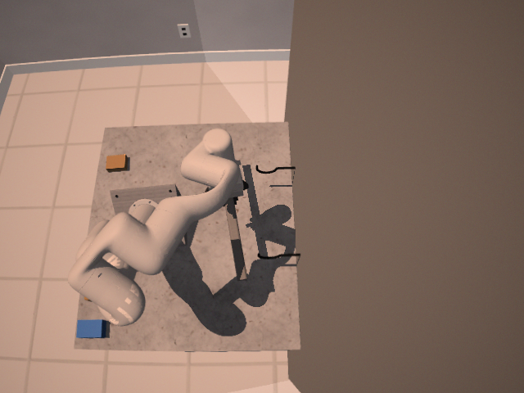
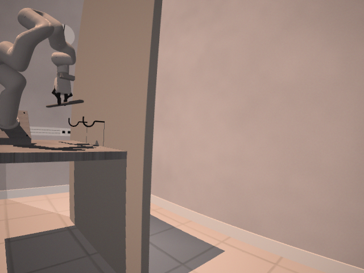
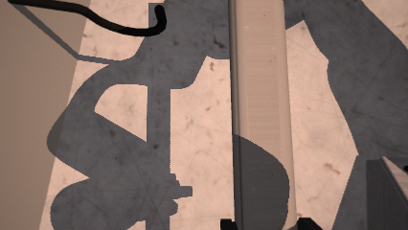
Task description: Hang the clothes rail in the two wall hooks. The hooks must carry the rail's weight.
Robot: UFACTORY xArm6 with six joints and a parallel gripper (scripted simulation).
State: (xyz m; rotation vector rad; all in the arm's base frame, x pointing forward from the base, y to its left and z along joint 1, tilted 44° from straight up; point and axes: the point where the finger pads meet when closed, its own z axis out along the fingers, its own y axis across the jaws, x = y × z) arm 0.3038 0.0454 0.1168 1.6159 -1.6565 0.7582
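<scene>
My gripper is now 1 cm above the clothes rail. The rest, counted from my hand: orange block 43 cm behind, 34 cm to the left, 25 cm below; orange cube 53 cm behind, 17 cm to the right, 24 cm below; tall wall panel 24 cm ahead, 4 cm to the right, 16 cm above.
</scene>
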